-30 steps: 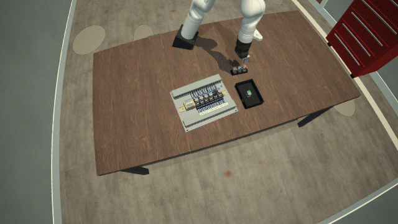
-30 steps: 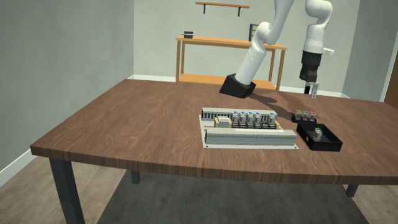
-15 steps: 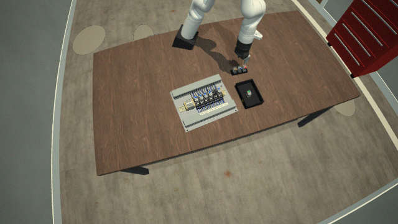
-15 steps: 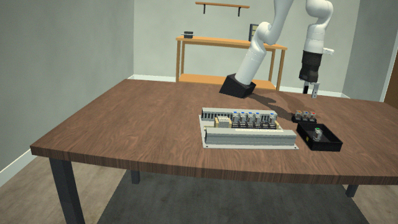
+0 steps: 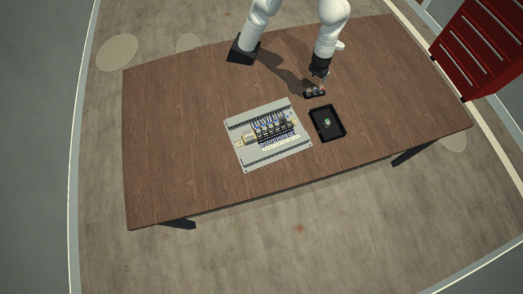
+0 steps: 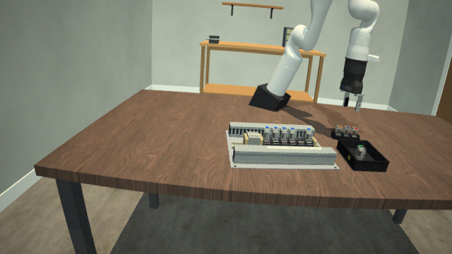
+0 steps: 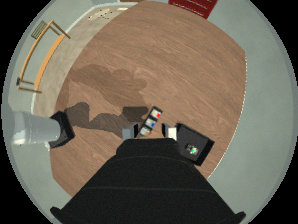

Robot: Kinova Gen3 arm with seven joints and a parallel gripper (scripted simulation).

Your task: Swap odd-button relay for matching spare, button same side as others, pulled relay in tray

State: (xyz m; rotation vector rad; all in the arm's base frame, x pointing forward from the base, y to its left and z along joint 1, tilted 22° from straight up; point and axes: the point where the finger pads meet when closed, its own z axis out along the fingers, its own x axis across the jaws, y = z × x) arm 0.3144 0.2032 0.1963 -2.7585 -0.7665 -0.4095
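Right now my hand is 130 mm above the black stand. Round my hand: black tray 170 mm ahead, 120 mm below; grey relay 180 mm ahead, 10 mm to the right, 110 mm below.
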